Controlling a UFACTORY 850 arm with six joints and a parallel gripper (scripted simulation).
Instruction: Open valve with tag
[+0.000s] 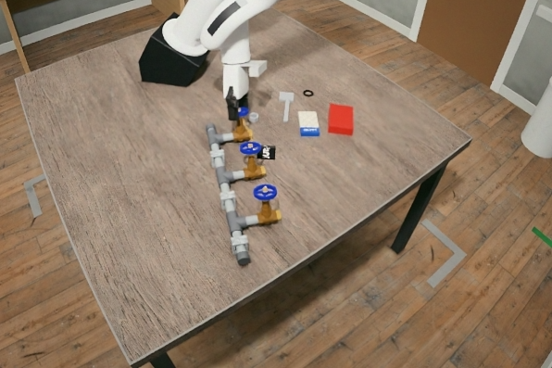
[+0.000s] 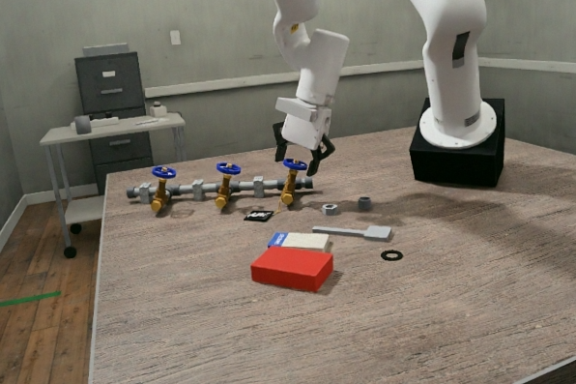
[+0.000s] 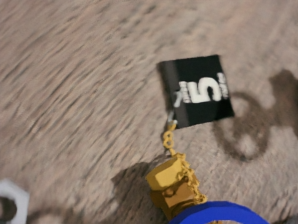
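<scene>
Right now my hand is 90 mm to the right of the grey hex nut, 90 mm above it and 50 mm past it. Round my hand: grey cap (130 mm behind, 100 mm below, 90 mm to the left); then grey t-shaped tool (230 mm to the left, 100 mm below, 50 mm behind); then black tag (100 mm below, 100 mm ahead, 40 mm to the left).
</scene>
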